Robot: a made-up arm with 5 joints.
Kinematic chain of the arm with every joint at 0, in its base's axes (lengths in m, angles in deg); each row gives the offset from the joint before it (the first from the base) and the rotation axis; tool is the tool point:
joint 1: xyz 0 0 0.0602 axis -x
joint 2: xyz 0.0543 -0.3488 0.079 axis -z
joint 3: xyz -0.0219 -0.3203 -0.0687 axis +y
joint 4: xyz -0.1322 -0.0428 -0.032 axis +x
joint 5: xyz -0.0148 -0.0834 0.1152 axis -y
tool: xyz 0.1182 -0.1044 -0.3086
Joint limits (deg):
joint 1: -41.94..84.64
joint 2: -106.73..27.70
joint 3: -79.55..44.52
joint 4: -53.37..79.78
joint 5: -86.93..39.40
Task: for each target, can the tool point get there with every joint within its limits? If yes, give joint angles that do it. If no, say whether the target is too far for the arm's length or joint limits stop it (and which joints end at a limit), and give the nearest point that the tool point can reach.
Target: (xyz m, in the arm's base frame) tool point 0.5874 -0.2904 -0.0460
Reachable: yes | joints 35.42 -96.07 -61.23 0.64 -24.24
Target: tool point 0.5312 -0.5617 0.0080
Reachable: yes | joints 40.36 -84.11 -56.64 21.64 -54.91
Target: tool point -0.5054 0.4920 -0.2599
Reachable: no: joint limits stop it (at a limit: joint 1, joint 2, joint 4) | nearest point -0.3812 -0.1314 -0.4109 | short by 0.653 m
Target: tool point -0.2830 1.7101 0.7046
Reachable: no: too far | nearest point -0.4100 0.3381 0.7541 | short by 1.379 m
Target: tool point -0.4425 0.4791 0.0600
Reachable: no: joint limits stop it (at a limit: joint 1, joint 2, joint 3, joint 4) | nearest point -0.4851 0.0729 0.4526 | short by 0.567 m
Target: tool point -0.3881 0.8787 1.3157
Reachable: no: too far | nearest point -0.2162 0.3142 0.9430 | short by 0.698 m
